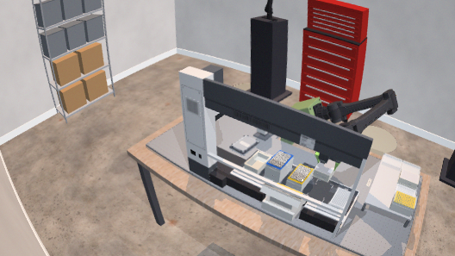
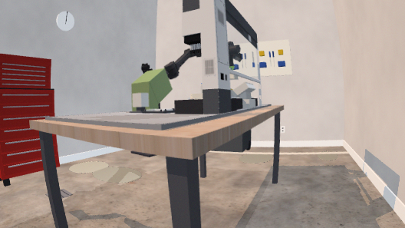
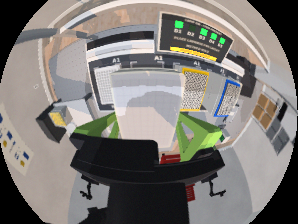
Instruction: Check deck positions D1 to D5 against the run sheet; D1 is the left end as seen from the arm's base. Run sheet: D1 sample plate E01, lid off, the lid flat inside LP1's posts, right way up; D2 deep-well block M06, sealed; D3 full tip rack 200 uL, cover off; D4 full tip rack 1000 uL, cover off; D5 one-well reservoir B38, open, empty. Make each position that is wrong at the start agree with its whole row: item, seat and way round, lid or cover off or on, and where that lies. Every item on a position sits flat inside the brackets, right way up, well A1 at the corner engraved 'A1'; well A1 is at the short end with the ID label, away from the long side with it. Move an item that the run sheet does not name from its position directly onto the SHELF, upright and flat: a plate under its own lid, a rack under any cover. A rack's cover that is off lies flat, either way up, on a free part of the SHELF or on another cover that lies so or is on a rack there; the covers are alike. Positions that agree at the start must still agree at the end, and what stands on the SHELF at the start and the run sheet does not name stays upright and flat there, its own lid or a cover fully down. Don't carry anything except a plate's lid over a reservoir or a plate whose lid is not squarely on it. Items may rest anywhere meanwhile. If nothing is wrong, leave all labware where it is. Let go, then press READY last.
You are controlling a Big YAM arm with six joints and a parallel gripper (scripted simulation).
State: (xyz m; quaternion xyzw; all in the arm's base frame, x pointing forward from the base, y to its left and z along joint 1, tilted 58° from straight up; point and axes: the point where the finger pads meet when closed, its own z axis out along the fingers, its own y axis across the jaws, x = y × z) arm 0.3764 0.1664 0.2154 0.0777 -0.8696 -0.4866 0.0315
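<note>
Now: hand 120 mm to the left of the yellow-framed tip rack, 120 mm above it and 20 mm short of it. From my hand the other things lie so: sample plate 160 mm below, 120 mm to the left, 10 mm behind; then deep-well block 10 mm below; then blue-framed tip rack 240 mm to the right, 100 mm below, 30 mm ahead.
</note>
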